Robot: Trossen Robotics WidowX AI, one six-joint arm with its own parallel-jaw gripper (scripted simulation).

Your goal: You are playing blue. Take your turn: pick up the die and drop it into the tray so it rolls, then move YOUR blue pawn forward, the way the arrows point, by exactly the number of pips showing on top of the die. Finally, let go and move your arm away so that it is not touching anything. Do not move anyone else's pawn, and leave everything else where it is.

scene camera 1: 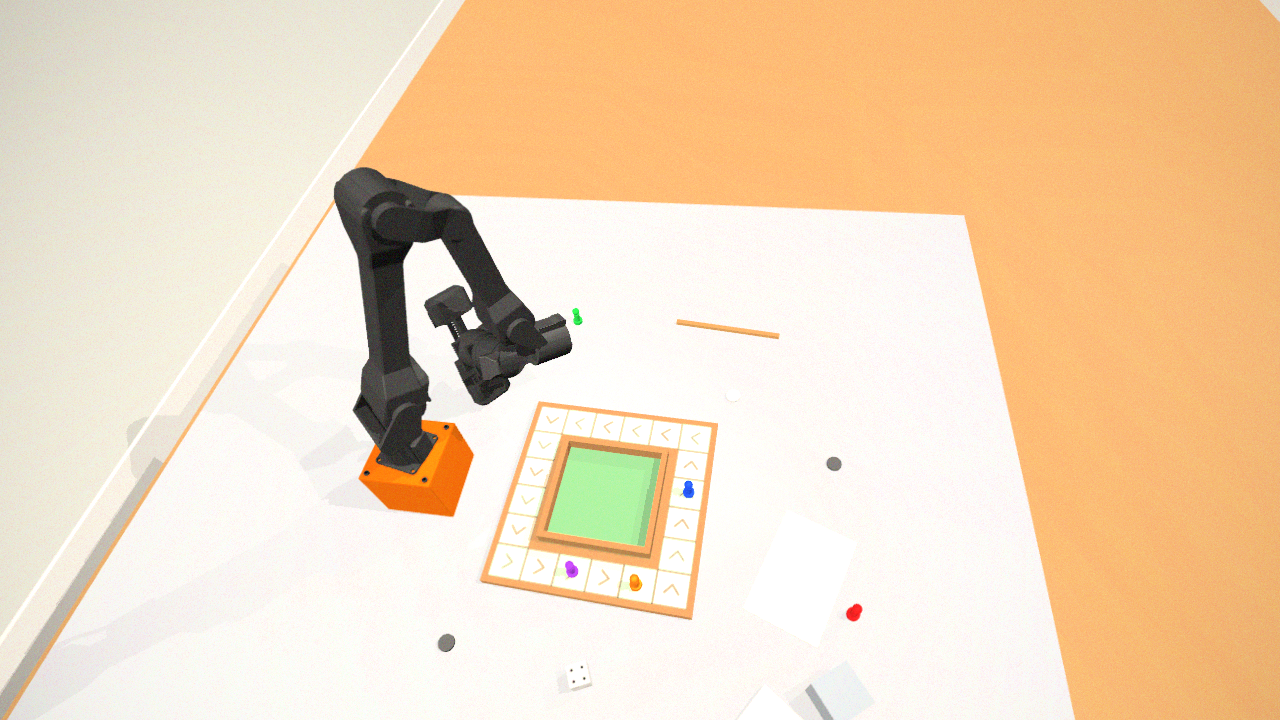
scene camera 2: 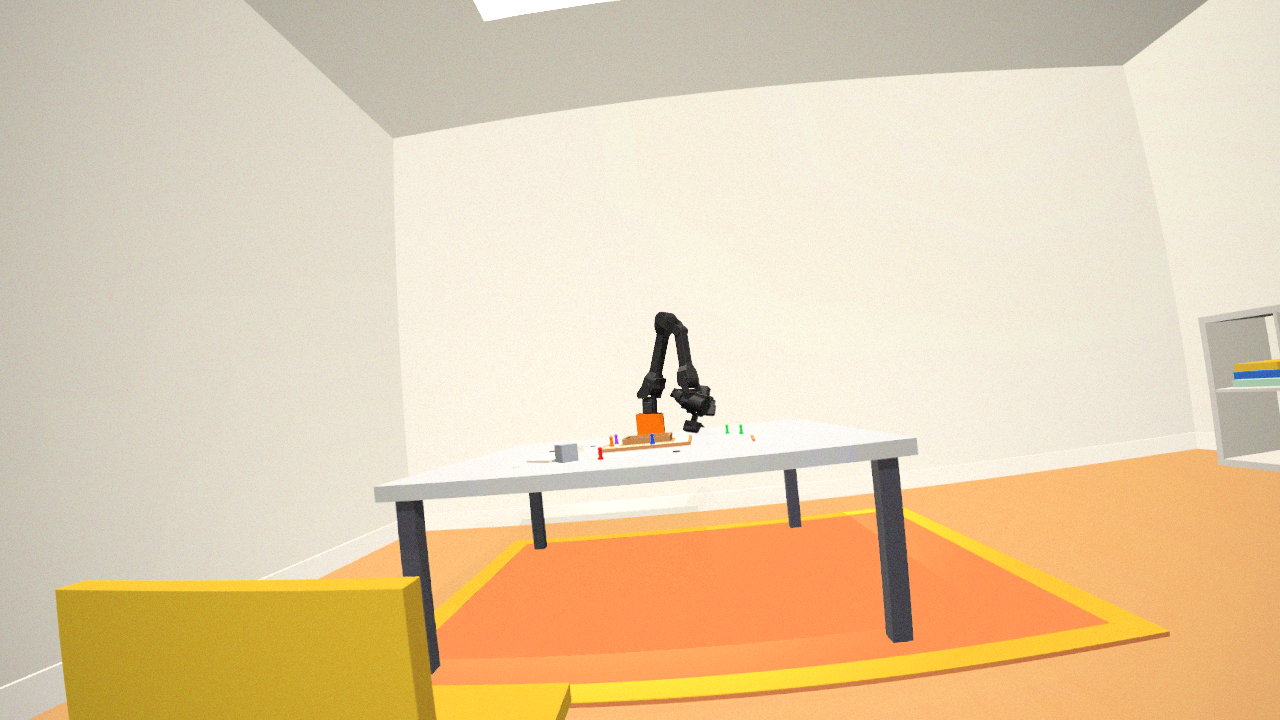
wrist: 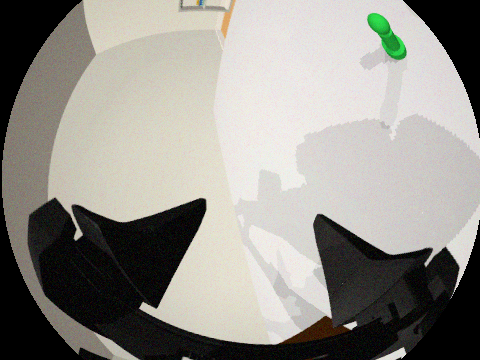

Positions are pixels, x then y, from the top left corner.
Labels:
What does the gripper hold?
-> Nothing.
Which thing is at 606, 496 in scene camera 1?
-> A green tray.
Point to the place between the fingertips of the gripper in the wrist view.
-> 261, 213

